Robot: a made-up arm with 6 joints. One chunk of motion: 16 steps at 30 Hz.
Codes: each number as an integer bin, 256 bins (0 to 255) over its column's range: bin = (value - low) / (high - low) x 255, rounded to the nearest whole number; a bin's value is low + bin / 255 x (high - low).
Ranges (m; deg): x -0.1..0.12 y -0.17..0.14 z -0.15..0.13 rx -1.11..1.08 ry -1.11..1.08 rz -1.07..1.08
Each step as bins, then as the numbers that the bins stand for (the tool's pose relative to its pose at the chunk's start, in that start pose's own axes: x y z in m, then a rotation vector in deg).
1 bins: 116 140 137 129 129 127
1 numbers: 0.0001 0.0002 0.0004 0.00 0.00 0.00
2 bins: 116 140 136 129 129 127
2 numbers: 0.0001 0.0002 -0.0007 0.00 0.00 0.00
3 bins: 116 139 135 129 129 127
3 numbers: 0.0001 -0.0010 -0.0018 0.00 0.00 0.00
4 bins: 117 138 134 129 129 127
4 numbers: 0.0009 -0.0022 -0.0029 0.00 0.00 0.00
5 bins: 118 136 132 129 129 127
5 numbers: 0.0018 -0.0047 -0.0051 0.00 0.00 0.00
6 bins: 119 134 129 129 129 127
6 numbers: 0.0027 -0.0071 -0.0084 0.00 0.00 0.00
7 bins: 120 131 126 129 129 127
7 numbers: 0.0035 -0.0107 -0.0116 0.00 0.00 0.00
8 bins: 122 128 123 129 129 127
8 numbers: 0.0053 -0.0144 -0.0149 0.00 0.00 0.00
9 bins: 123 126 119 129 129 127
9 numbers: 0.0061 -0.0168 -0.0193 0.00 0.00 0.00
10 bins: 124 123 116 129 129 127
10 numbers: 0.0070 -0.0205 -0.0226 0.00 0.00 0.00
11 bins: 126 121 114 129 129 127
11 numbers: 0.0087 -0.0229 -0.0248 0.00 0.00 0.00
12 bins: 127 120 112 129 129 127
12 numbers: 0.0096 -0.0241 -0.0270 0.00 0.00 0.00
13 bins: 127 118 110 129 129 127
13 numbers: 0.0096 -0.0265 -0.0292 0.00 0.00 0.00
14 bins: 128 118 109 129 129 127
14 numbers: 0.0104 -0.0265 -0.0303 0.00 0.00 0.00
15 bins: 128 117 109 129 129 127
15 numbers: 0.0104 -0.0278 -0.0303 0.00 0.00 0.00
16 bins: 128 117 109 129 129 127
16 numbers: 0.0104 -0.0278 -0.0303 0.00 0.00 0.00
